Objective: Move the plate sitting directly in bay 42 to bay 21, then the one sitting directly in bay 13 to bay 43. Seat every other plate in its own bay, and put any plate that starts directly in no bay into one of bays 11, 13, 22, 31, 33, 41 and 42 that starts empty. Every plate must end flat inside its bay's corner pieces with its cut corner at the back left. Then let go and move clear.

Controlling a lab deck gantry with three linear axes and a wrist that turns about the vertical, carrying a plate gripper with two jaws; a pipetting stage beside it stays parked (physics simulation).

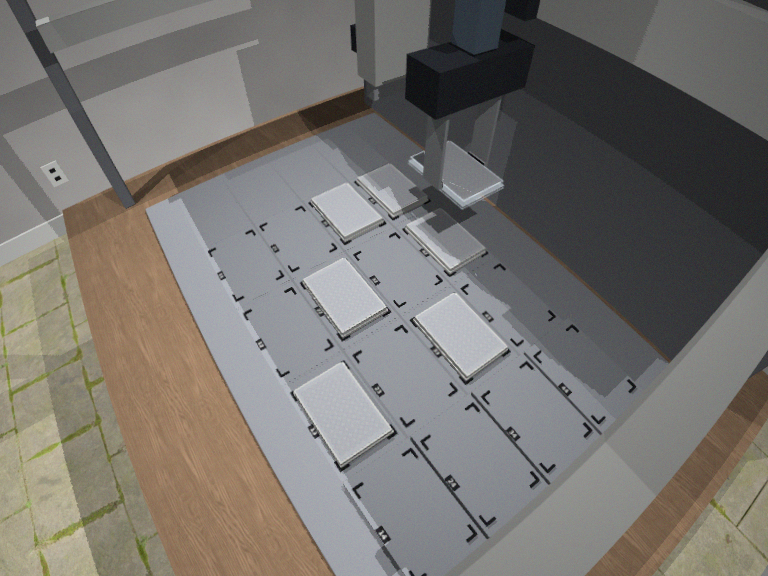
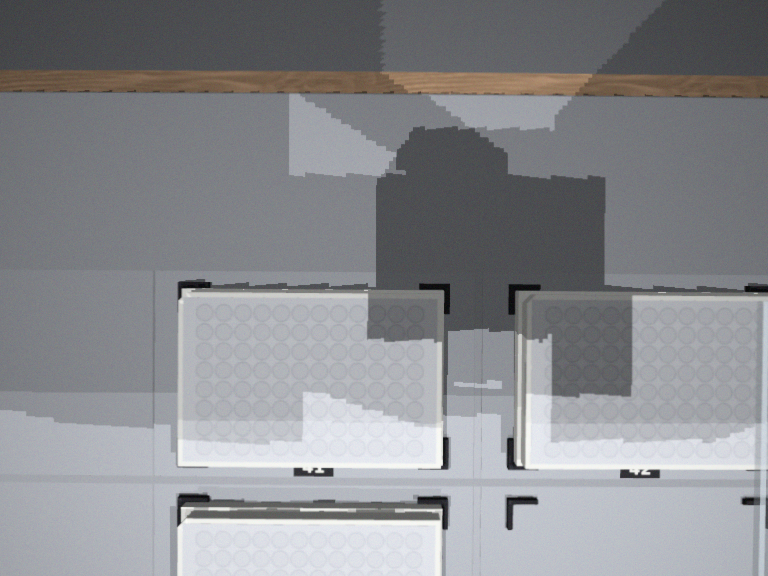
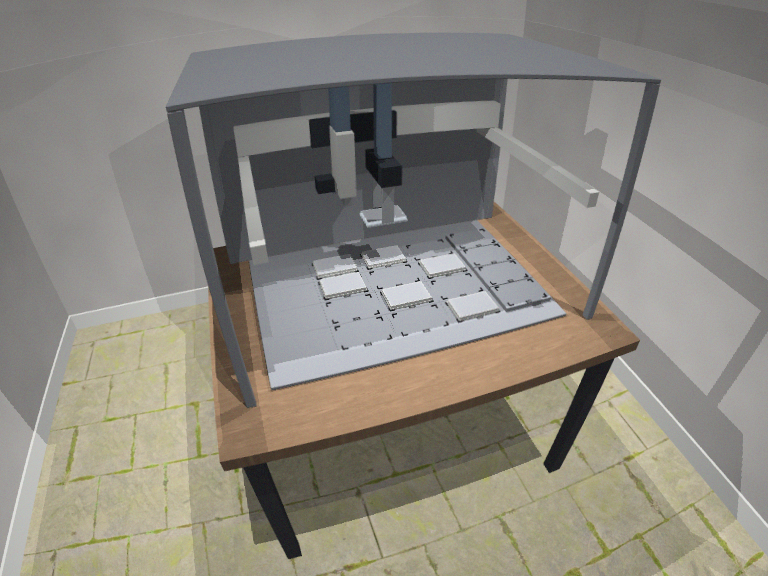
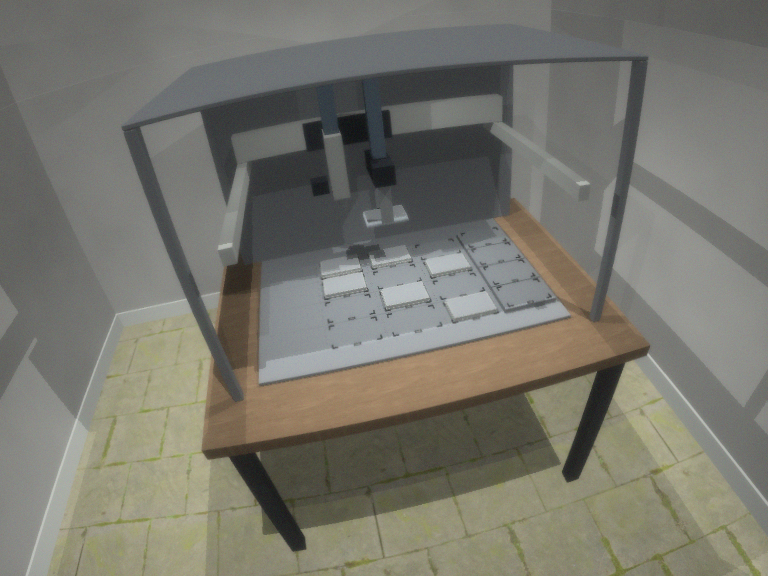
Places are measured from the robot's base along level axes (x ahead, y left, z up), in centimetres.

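Pixels of known places: gripper, fingertip midpoint: (image 1: 455,171) (image 3: 383,215) (image 4: 385,215); robot's base, origin of the base link: (image 1: 210,252) (image 3: 344,349) (image 4: 333,348).
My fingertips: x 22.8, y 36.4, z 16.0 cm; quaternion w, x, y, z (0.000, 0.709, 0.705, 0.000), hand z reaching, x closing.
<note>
Ahead of a thing's pixels: the offset from my fingertips to its top centre. "*": to the spot under its first point. Level surfaces: height alone.
My gripper (image 1: 454,170) (image 3: 383,217) (image 4: 385,217) is shut on a clear plate with a pale blue rim {dx +0.0, dy +0.0, dz +0.7 cm} (image 1: 474,181) (image 3: 371,221) (image 4: 372,220), held level high above the back of the deck. I cannot make out its cut corner. White plates sit in bay 42 {* dx +0.8, dy -0.7, dz -14.5 cm} (image 1: 445,240) (image 2: 645,378), bay 13 {* dx +17.2, dy -32.2, dz -14.5 cm} (image 1: 343,414) (image 3: 473,305), bay 41 {* dx -15.5, dy -0.4, dz -14.5 cm} (image 1: 392,189) (image 2: 310,378), bay 31 {* dx -15.6, dy -10.8, dz -14.5 cm} (image 1: 347,210) (image 2: 310,554), bay 22 {* dx +0.8, dy -21.7, dz -14.5 cm} (image 1: 344,296) and bay 33 {* dx +16.8, dy -11.1, dz -14.6 cm} (image 1: 460,334). Bay 21 {* dx -16.4, dy -26.1, dz -16.0 cm} (image 1: 274,248) and bay 43 {* dx +16.4, dy -4.6, dz -16.0 cm} (image 1: 487,316) hold no plate.
The parked pipetting stage (image 1: 367,43) (image 3: 344,164) (image 4: 336,166) hangs left of my gripper. Frame posts (image 3: 214,279) (image 3: 622,204) stand at the front corners. Side rails (image 3: 545,162) (image 4: 234,213) run along both sides, above the grey deck {dz -16.0 cm} (image 3: 297,365).
</note>
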